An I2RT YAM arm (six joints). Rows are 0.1 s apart.
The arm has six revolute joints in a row. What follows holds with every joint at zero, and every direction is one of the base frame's. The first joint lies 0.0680 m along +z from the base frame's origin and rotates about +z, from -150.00 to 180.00 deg. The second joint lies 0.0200 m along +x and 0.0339 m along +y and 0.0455 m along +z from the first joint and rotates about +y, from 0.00 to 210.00 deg. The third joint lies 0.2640 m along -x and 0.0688 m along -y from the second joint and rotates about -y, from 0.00 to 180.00 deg. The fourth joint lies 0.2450 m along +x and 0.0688 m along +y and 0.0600 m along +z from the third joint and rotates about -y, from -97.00 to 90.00 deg. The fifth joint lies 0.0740 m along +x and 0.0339 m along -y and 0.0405 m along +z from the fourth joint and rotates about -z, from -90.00 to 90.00 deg. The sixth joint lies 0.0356 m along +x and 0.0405 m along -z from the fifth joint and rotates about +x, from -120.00 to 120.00 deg. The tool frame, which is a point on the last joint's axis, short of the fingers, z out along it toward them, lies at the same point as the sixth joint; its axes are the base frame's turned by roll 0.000, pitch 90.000 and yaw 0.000 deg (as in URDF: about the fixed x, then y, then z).
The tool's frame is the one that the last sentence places.
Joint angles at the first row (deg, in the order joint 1, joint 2, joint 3, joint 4, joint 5, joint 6):
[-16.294, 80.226, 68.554, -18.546, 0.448, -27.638]
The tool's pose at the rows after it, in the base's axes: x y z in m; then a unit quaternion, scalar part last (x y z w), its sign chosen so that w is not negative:
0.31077 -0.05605 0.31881 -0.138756 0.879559 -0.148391 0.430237
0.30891 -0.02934 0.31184 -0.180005 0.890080 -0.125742 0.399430
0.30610 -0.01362 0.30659 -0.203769 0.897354 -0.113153 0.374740
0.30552 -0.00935 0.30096 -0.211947 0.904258 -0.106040 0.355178
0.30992 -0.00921 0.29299 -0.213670 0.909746 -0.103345 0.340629
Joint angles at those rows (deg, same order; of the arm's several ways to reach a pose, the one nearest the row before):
[-10.240, 80.161, 68.534, -24.229, -0.142, -28.097]
[-5.367, 80.160, 68.532, -28.862, 0.513, -28.469]
[-2.414, 80.270, 68.533, -32.185, 1.148, -28.490]
[-1.607, 80.860, 68.532, -34.173, 1.257, -28.491]
[-1.540, 82.367, 68.532, -34.479, 1.410, -28.512]

